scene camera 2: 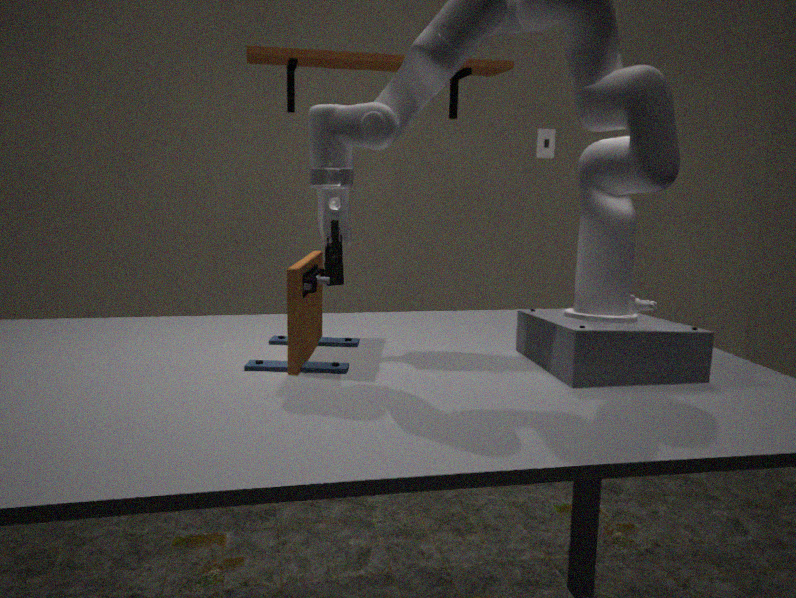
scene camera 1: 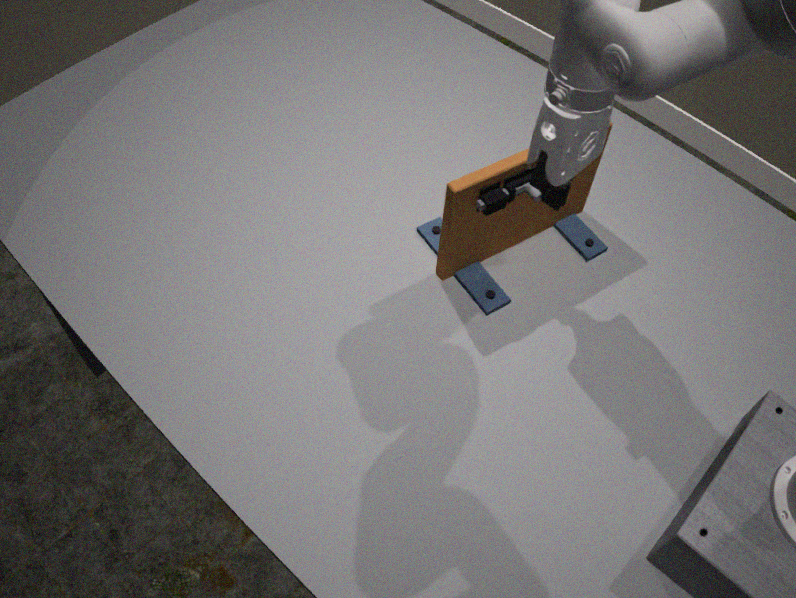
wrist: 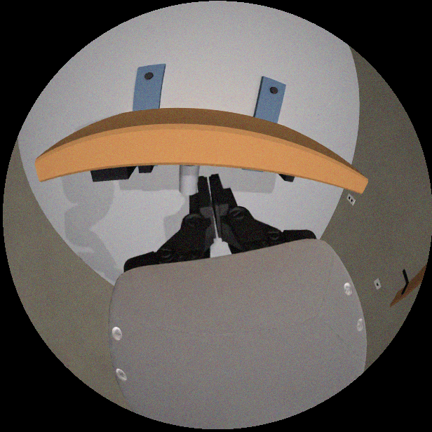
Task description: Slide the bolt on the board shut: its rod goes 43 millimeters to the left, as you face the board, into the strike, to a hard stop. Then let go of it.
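Places are measured from the arm's base along level axes (x left, y back, z up), in centimetres.
Where they show: gripper, between the fingertips: (scene camera 2: pixel 334 284) (scene camera 1: pixel 551 201); arm's base, origin of its link: (scene camera 2: pixel 600 318).
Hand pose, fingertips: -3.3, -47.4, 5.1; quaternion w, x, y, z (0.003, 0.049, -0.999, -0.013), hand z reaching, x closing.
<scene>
Things, the pixels of their centre, and the offset from my fingertips, as dx, dy, dz. "spot": a spot on its surface instead.
- orange board, middle of its body: (scene camera 1: pixel 523 198) (scene camera 2: pixel 306 307) -1.0, -4.9, -4.4
- light grey knob, middle of its body: (scene camera 1: pixel 533 192) (scene camera 2: pixel 323 280) +1.5, -1.9, +0.9
- grey rod tip, a spot on its surface: (scene camera 1: pixel 481 205) spot: +8.7, -4.0, +1.4
The orange board (scene camera 1: pixel 489 238) (scene camera 2: pixel 303 328) (wrist: pixel 200 145) stands upright. Its bolt has a light grey knob (scene camera 1: pixel 530 190) (scene camera 2: pixel 323 280) (wrist: pixel 188 181) sticking out from the board's face. The black strike (scene camera 1: pixel 494 200) (wrist: pixel 111 174) is at the board's left end, and a grey rod tip (scene camera 1: pixel 481 205) shows at its left side. My gripper (scene camera 1: pixel 559 200) (scene camera 2: pixel 335 281) (wrist: pixel 208 190) is shut and empty, pointing down in front of the board. Its fingers are immediately right of the knob, at or very near contact. The fingers and arm hide the bolt's right part in scene camera 1.
Blue feet (scene camera 1: pixel 479 286) (scene camera 1: pixel 581 236) (scene camera 2: pixel 324 367) (wrist: pixel 149 87) (wrist: pixel 270 100) with dark screws lie under the board. The arm's grey base block (scene camera 1: pixel 740 502) (scene camera 2: pixel 643 357) stands on the table, facing the board. A wooden shelf (scene camera 2: pixel 328 59) is on the wall behind.
</scene>
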